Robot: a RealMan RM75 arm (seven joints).
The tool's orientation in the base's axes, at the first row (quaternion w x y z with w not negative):
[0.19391, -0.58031, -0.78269, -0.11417]
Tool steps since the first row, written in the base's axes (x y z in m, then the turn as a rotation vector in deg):
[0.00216, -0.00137, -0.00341, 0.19, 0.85, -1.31]
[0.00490, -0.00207, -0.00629, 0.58, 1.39, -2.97]
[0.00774, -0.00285, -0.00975, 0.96, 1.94, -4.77]
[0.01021, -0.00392, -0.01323, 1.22, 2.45, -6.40]
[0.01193, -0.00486, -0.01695, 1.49, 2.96, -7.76]
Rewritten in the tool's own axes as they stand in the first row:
[-0.00321, 0.00180, 0.00214, 0.12, 0.50, 1.49]
[-0.00576, 0.00434, 0.00398, -0.24, 1.11, 3.13]
[-0.00866, 0.00697, 0.00629, -0.64, 1.72, 4.91]
[-0.01172, 0.00916, 0.00856, -0.98, 2.19, 6.53]
[-0.01459, 0.01069, 0.01123, -1.20, 2.67, 7.91]

